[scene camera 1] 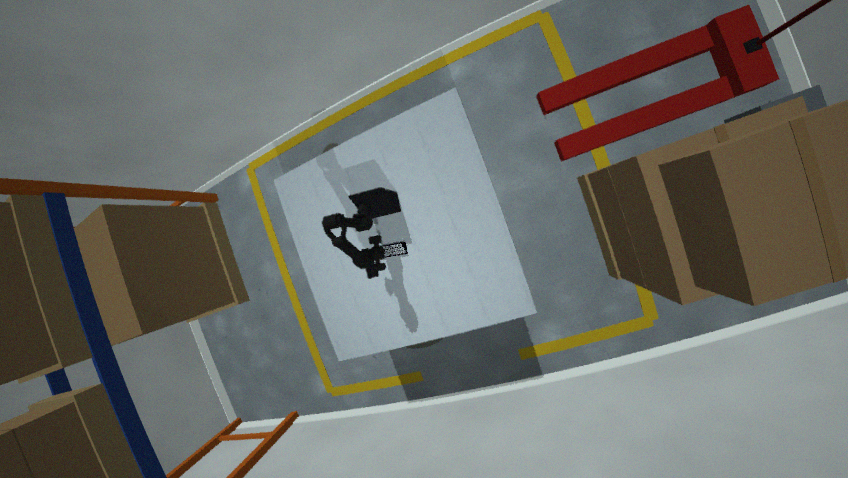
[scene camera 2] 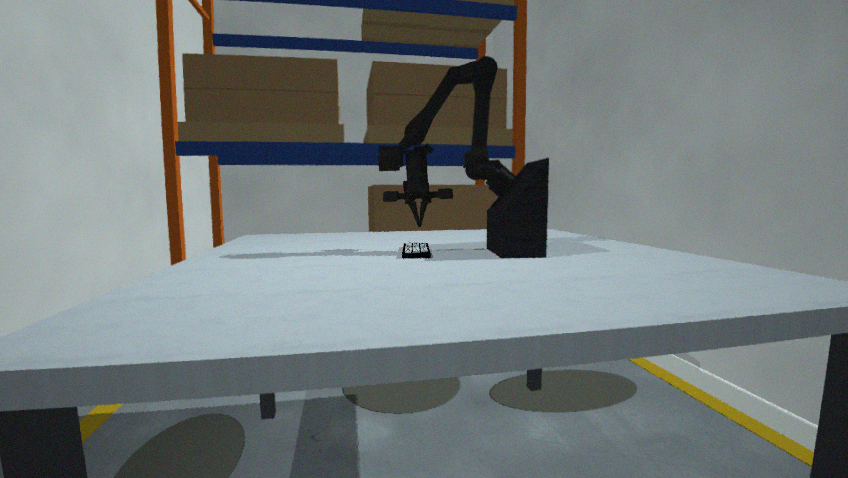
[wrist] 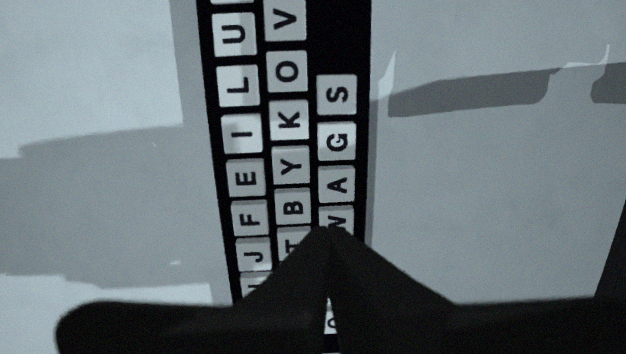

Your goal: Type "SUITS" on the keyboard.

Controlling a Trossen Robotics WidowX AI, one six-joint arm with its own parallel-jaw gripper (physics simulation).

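Seen in the pictures: gripper, between the fingertips: [scene camera 1: 383,250] [scene camera 2: 419,227] [wrist: 326,239]; arm's base, origin of its link: [scene camera 1: 364,206] [scene camera 2: 510,187].
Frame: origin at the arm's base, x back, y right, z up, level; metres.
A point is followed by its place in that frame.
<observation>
The black keyboard [scene camera 1: 394,249] {x -0.266, y -0.006, z -0.163 m} [scene camera 2: 416,250] {x -0.277, y -0.062, z -0.157 m} [wrist: 340,40] {x -0.226, y 0.092, z -0.163 m} with pale letter keys lies on the table [scene camera 1: 463,237] {x -0.339, y -0.404, z -0.175 m} [scene camera 2: 415,308] {x -0.365, y -0.506, z -0.175 m}. In the wrist view its keys stand in three rows: the S key [wrist: 336,94] {x -0.233, y 0.071, z -0.157 m}, the U key [wrist: 234,34] {x -0.268, y 0.103, z -0.157 m} and the I key [wrist: 242,133] {x -0.275, y 0.063, z -0.158 m} are in sight. The T key [wrist: 289,242] {x -0.268, y 0.006, z -0.157 m} is partly covered by a finger. My gripper [scene camera 2: 419,224] {x -0.249, y 0.035, z -0.106 m} [wrist: 326,239] {x -0.249, y 0.035, z -0.106 m} is shut and empty, pointing down above the keyboard. In the wrist view its tips overlap the lower part of the W key [wrist: 336,216] {x -0.243, y 0.015, z -0.157 m}. Keys lower in that view are largely hidden behind the fingers.
The arm's black base [scene camera 1: 380,203] {x -0.019, y -0.085, z -0.005 m} [scene camera 2: 522,213] {x -0.024, y -0.131, z -0.064 m} stands on the table beside the keyboard. A rack [scene camera 2: 171,178] with cardboard boxes [scene camera 2: 261,89] is behind the table. A red pallet jack [scene camera 1: 638,115] and stacked boxes [scene camera 1: 766,219] stand on the floor off the table.
</observation>
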